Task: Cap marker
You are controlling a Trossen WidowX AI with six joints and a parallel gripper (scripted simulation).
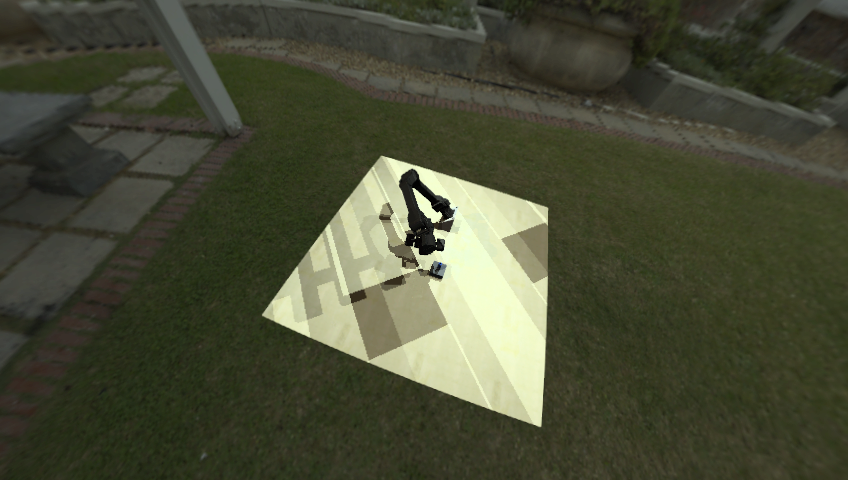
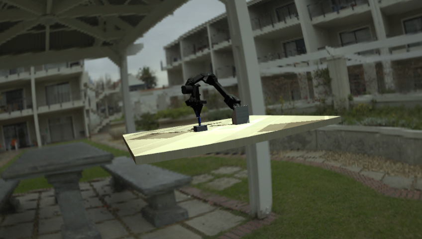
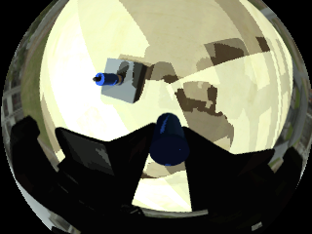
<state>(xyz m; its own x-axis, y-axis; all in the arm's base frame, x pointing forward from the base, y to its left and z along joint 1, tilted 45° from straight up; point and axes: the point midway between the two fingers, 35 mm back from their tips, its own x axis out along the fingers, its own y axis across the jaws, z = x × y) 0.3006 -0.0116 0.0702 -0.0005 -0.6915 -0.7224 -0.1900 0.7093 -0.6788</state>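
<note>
My gripper tip is 3 cm short of the holder block, 10 cm to the right of it and 9 cm above it. Round my gripper tip: blue cap (1 cm above).
</note>
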